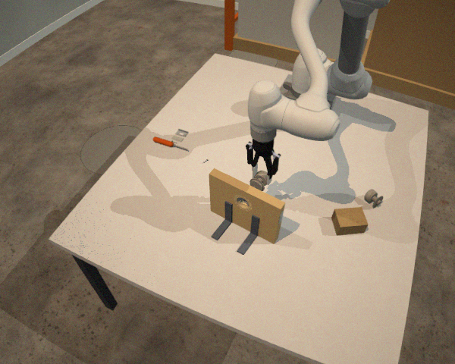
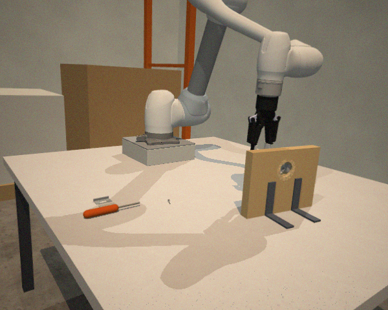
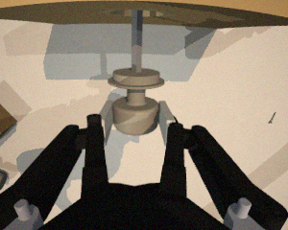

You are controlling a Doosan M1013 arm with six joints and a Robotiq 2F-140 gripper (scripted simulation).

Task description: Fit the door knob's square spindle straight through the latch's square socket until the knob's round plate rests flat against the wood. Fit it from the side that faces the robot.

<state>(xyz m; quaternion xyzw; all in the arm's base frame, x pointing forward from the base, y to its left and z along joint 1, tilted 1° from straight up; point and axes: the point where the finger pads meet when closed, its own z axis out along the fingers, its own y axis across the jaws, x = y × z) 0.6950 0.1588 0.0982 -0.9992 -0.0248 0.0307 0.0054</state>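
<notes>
The door knob lies 3 cm below my hand and 3 cm ahead of it. Round my hand: tiny screw 34 cm to the right, 18 cm below, 7 cm behind; then wooden panel 13 cm ahead, 5 cm below, 1 cm to the left; then latch socket 13 cm ahead, 3 cm below, 1 cm to the left.
</notes>
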